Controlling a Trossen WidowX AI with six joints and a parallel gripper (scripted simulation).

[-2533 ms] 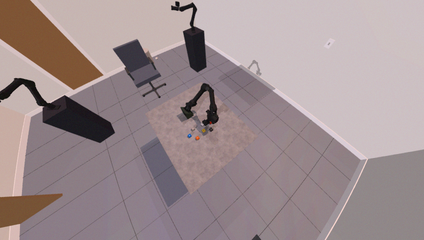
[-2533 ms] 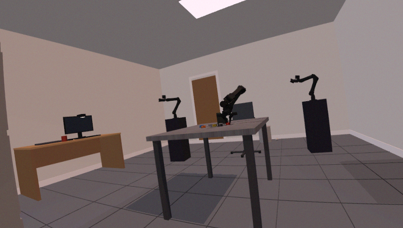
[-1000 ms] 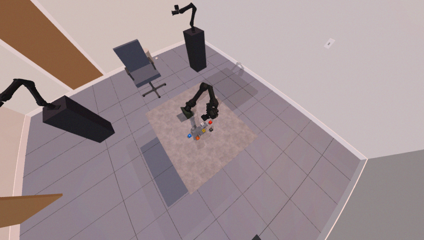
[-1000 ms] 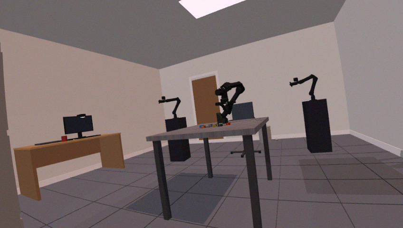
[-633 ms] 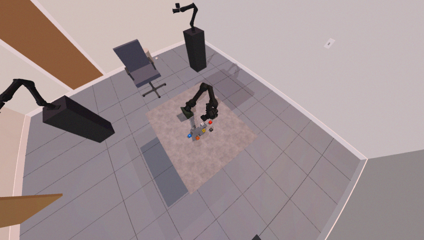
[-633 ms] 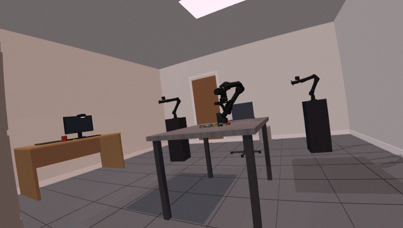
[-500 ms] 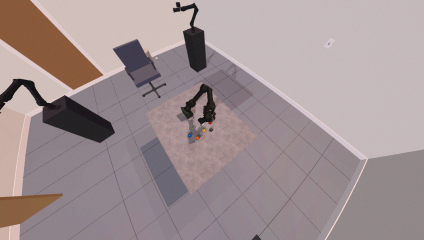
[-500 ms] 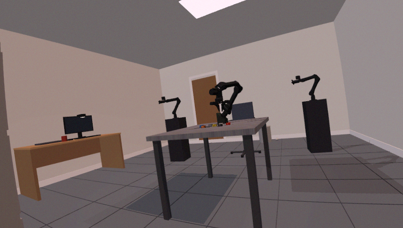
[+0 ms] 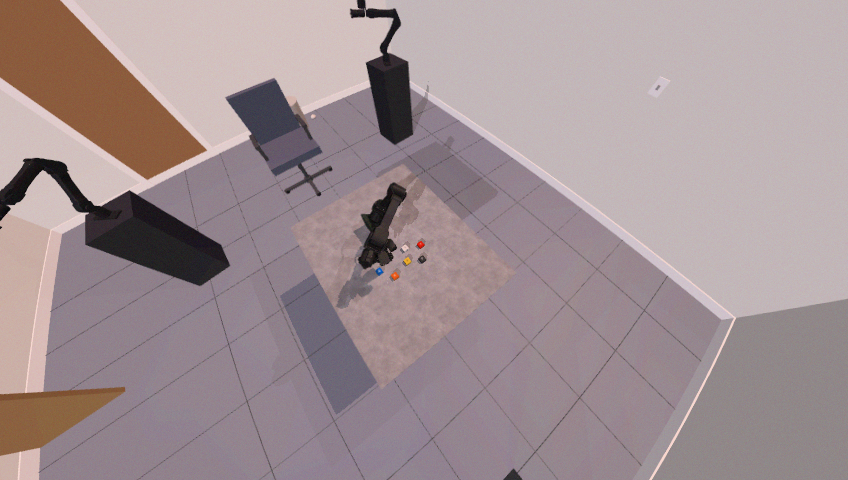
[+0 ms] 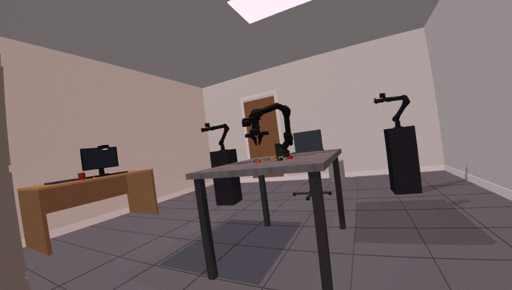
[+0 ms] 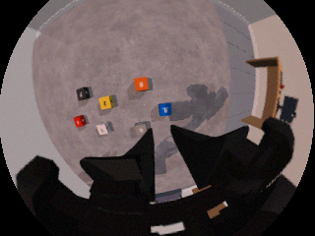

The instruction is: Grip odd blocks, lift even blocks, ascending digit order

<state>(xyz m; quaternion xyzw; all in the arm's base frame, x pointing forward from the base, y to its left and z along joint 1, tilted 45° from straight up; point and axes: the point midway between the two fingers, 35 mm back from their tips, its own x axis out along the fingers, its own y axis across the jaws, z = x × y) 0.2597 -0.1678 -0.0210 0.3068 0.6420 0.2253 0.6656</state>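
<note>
Now: gripper tip 1 cm past the blue block, 3 cm to the left of it and 12 cm above it. Round my gripper tip: yellow block (5 cm ahead, 12 cm to the left, 12 cm below); orange block (7 cm ahead, 2 cm to the left, 12 cm below); dark grey block (10 cm ahead, 19 cm to the left, 12 cm below).
</note>
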